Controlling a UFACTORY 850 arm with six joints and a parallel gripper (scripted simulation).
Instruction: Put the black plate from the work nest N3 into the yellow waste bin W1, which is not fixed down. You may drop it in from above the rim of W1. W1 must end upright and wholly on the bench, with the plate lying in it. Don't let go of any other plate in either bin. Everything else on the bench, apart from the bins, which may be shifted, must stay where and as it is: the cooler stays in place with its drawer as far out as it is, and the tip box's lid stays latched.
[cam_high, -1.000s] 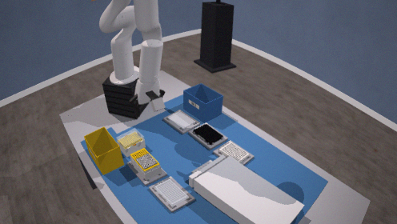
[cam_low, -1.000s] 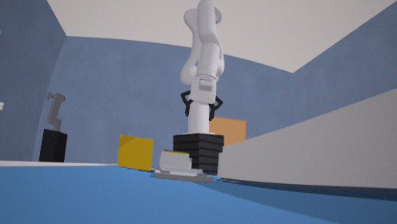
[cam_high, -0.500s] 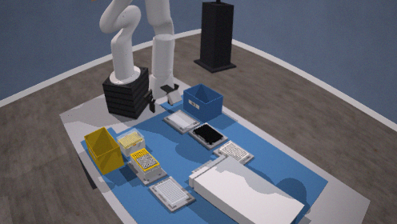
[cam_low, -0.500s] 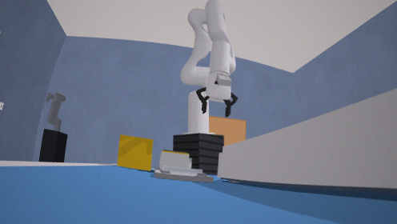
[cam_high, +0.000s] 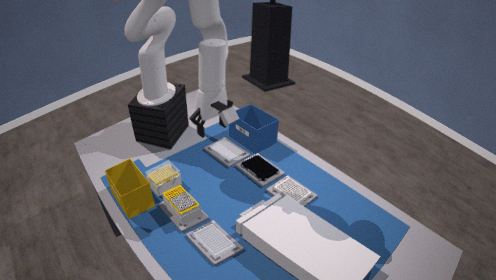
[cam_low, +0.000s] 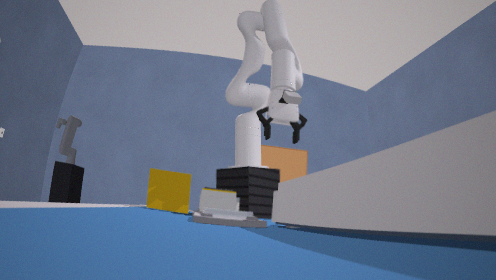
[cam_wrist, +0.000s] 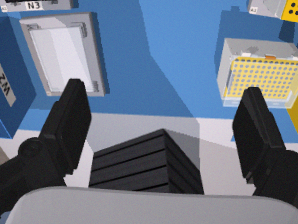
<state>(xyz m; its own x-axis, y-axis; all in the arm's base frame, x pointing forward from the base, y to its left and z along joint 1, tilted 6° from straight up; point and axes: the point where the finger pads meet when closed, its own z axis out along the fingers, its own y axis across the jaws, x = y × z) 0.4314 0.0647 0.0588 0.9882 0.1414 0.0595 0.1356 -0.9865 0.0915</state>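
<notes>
My gripper is now 240 mm above the black plate, 200 mm to the right of it and 20 mm short of it. The rest, counted from my hand: yellow-rimmed tip box (200 mm below, 180 mm to the right, 70 mm ahead); blue bin (300 mm to the left, 220 mm below, 180 mm behind); grey nest (250 mm below, 200 mm to the left, 20 mm ahead).
</notes>
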